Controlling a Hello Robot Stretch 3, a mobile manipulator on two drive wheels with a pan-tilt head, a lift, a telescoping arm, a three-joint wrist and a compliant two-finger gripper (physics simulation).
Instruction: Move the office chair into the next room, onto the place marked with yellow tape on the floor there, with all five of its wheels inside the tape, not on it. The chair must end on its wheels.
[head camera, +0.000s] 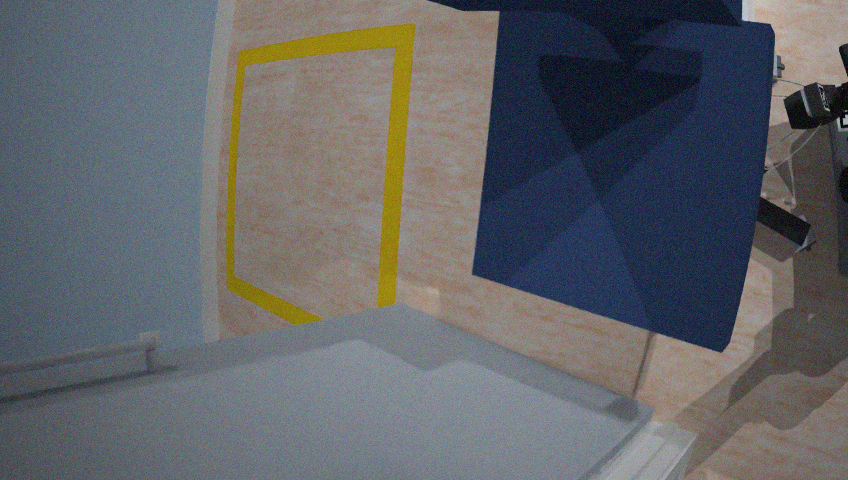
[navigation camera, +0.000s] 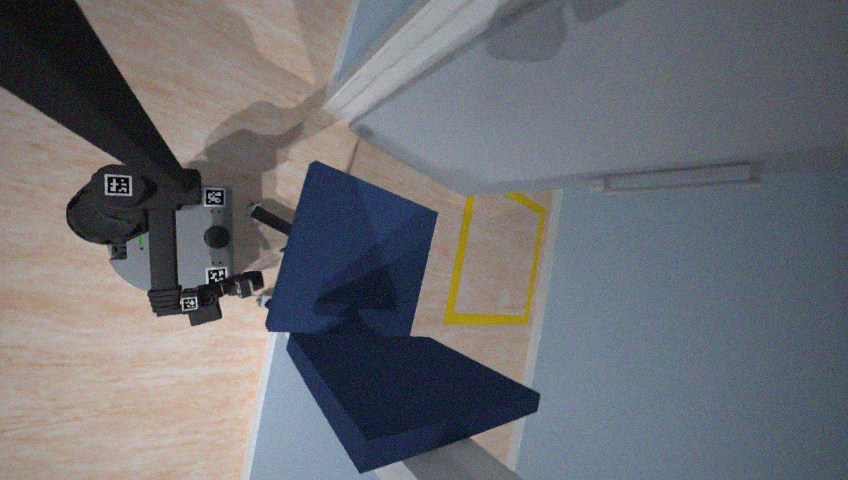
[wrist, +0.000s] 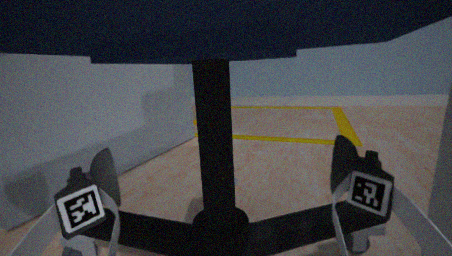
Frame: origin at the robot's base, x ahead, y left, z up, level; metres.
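Where they show: gripper, fingertip midpoint: (wrist: 224, 161); robot's base at its link origin: (navigation camera: 216, 235).
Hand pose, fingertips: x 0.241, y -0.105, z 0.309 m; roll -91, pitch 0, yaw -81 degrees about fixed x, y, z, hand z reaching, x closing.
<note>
Each offset is from my fingertips to the top centre of the thing. "spot": to the spot under its first point.
The office chair shows its blue seat (head camera: 624, 196) (navigation camera: 351, 249) (wrist: 215, 30), its backrest (navigation camera: 416, 386) and, in the wrist view, its black column {dx +0.161, dy +0.038, dz +0.081 m} (wrist: 216, 130) and leg {spot: dx +0.204, dy -0.068, dz -0.202 m} (wrist: 285, 225). It is upright. One outer leg {spot: dx -0.071, dy +0.166, dz -0.202 m} (head camera: 782, 221) (navigation camera: 270, 218) sticks out on the robot's side; most wheels are hidden. The yellow tape outline (head camera: 392, 178) (navigation camera: 458, 267) (wrist: 345, 125) lies beyond the chair, apart from the seat in the overhead views; the door panel hides one corner. My gripper (wrist: 224, 161) is open, low at the seat's near edge, with its fingers spread to either side of the column, not gripping it.
A grey door panel (head camera: 357, 410) (navigation camera: 595, 107) with a bar handle stands open beside the chair and tape. A pale door frame (head camera: 666, 443) (navigation camera: 410, 59) stands at its near end. A blue wall (head camera: 119, 148) (navigation camera: 684, 327) runs behind the tape. My base (navigation camera: 202, 243) is on the chair's near side.
</note>
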